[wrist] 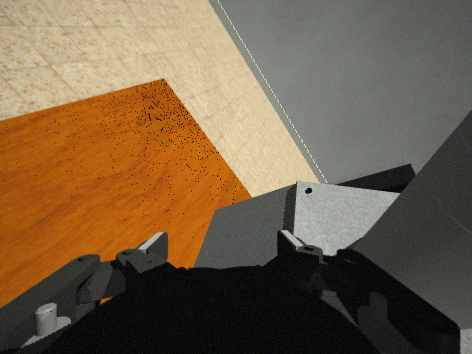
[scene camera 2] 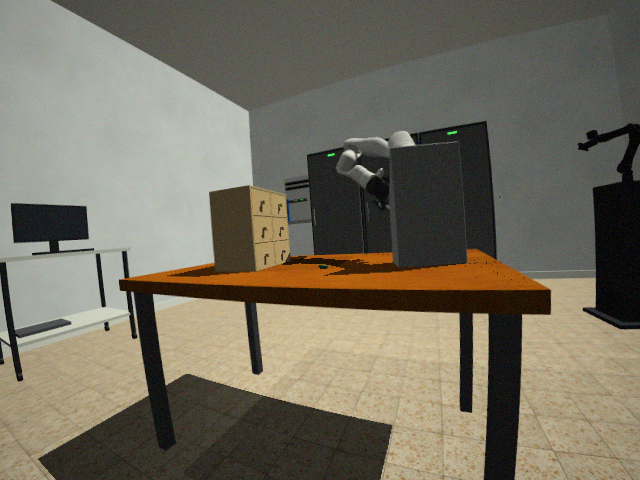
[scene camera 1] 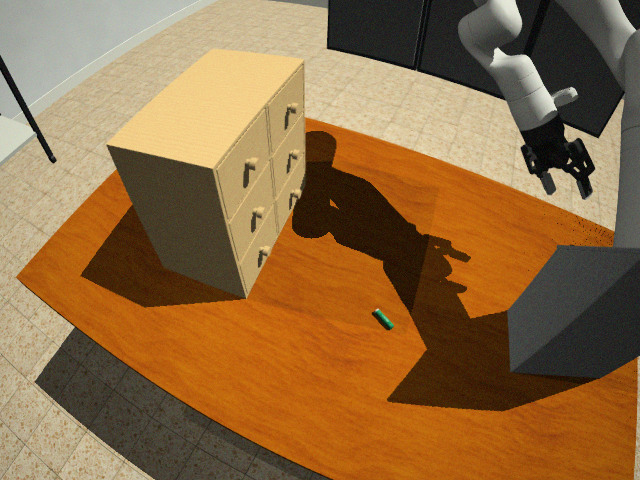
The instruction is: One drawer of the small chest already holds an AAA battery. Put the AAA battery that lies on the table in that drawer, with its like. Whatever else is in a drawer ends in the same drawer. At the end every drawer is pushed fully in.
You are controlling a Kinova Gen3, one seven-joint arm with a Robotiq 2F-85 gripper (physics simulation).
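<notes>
A green AAA battery [scene camera 1: 384,319] [scene camera 2: 323,267] lies flat on the wooden table [scene camera 1: 289,392] [scene camera 2: 330,297], in front of the chest and to its right. The small light-wood chest [scene camera 1: 175,206] [scene camera 2: 232,229] stands on the left of the table; its six drawers, in two columns of three with hook-like handles, all look pushed in. What the drawers hold is hidden. My gripper [scene camera 1: 567,190] [wrist: 223,243] is open and empty, high above the far right part of the table, well away from the battery and the chest. The battery does not show in the wrist view.
A tall grey box-like block [scene camera 1: 568,310] [scene camera 2: 429,206] stands on the right of the table, near the arm. Shadows of the arm and block fall between chest and block. Dark cabinets [scene camera 1: 377,31] [scene camera 2: 336,206] stand behind the table.
</notes>
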